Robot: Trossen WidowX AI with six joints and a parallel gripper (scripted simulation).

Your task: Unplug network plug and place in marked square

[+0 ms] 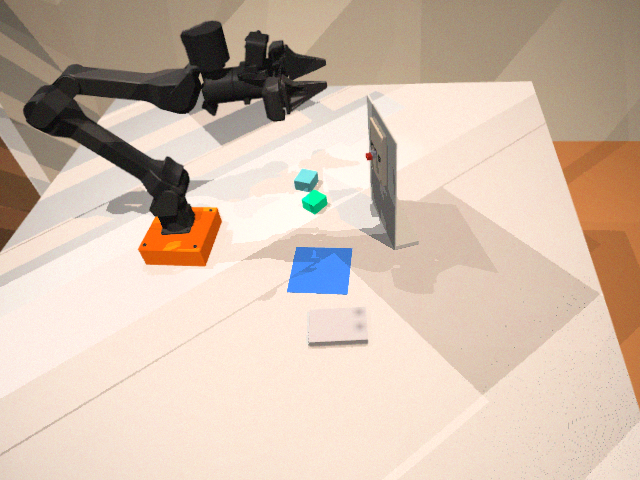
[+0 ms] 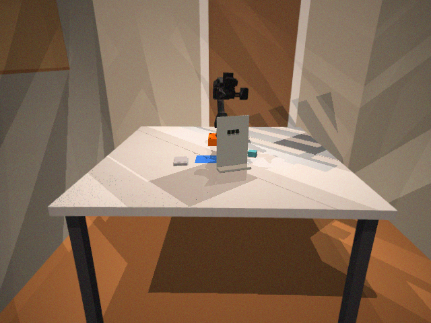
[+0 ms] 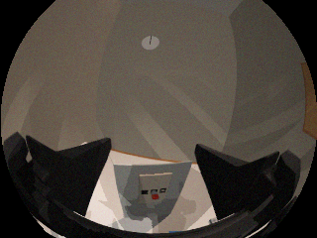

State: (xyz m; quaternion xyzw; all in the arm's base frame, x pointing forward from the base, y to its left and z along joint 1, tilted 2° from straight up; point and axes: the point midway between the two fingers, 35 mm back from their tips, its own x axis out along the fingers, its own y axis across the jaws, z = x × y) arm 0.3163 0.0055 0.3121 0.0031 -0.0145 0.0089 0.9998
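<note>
Now: gripper tip 8 cm short of the network plug, 2 cm to the left of it and 16 cm above it. Also, from my gripper tip: green cube: 6 cm behind, 6 cm to the left, 34 cm below; upright panel: 10 cm ahead, 1 cm to the right, 23 cm below; teal block: 8 cm behind, 13 cm to the left, 34 cm below.
</note>
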